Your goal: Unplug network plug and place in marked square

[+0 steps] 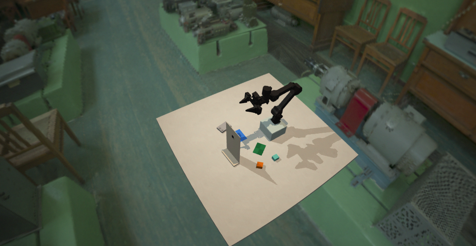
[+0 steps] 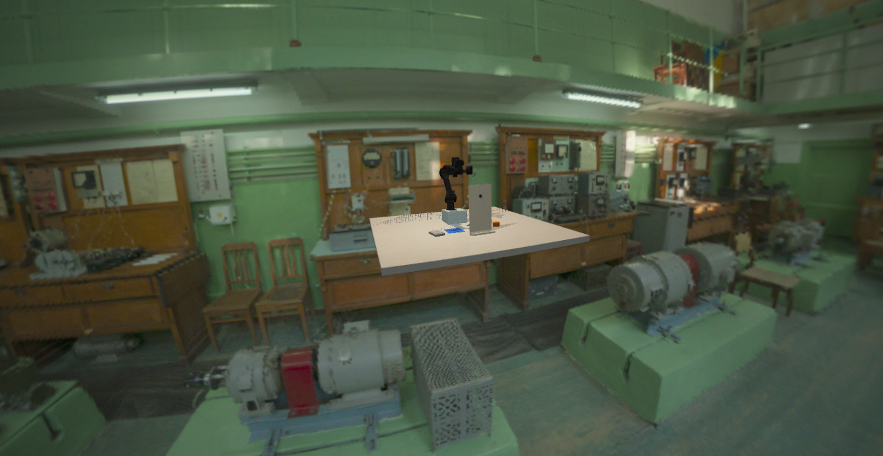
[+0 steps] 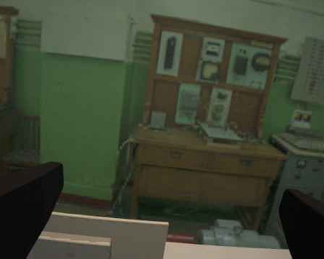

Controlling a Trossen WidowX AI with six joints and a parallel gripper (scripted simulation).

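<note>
The plug is 10 cm ahead of my gripper tip, 7 cm to the left of it and 18 cm below it. Round my gripper tip: blue square 1 cm behind, 8 cm to the right, 43 cm below; then green square 10 cm behind, 12 cm to the left, 43 cm below; then upright grey panel 12 cm ahead, 7 cm to the left, 28 cm below.
</note>
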